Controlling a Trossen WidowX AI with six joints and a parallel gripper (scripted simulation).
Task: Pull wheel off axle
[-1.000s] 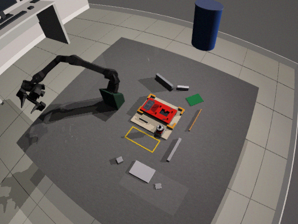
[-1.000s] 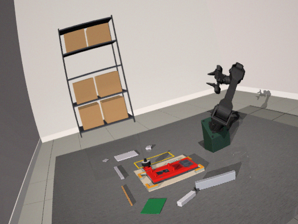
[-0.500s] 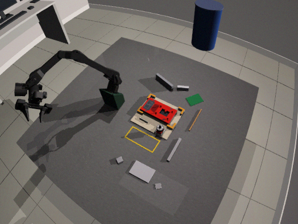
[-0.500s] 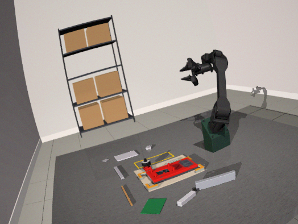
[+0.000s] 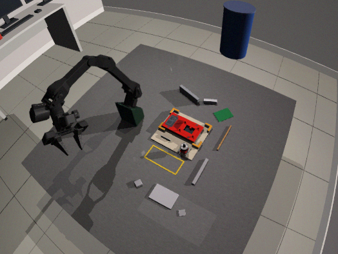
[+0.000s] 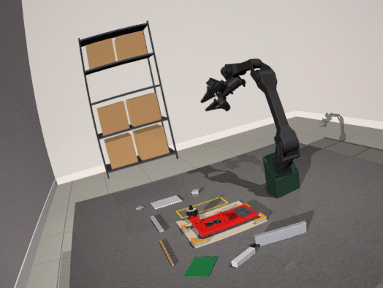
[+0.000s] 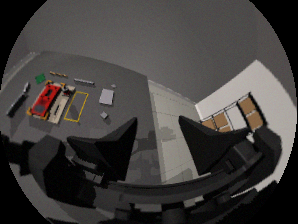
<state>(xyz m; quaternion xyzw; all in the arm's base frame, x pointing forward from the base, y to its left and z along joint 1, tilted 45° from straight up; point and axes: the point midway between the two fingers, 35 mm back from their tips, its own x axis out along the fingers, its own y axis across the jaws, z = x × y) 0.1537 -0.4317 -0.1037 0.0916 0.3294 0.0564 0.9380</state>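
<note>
Right now the wheel is 210 mm ahead of my gripper tip, 380 mm to the left of it and 300 mm below it. The rest, counted from my gripper tip: grey plate 270 mm ahead, 130 mm to the left, 340 mm below; green square 270 mm ahead, 700 mm to the left, 340 mm below; wooden stick 340 mm ahead, 570 mm to the left, 340 mm below.
</note>
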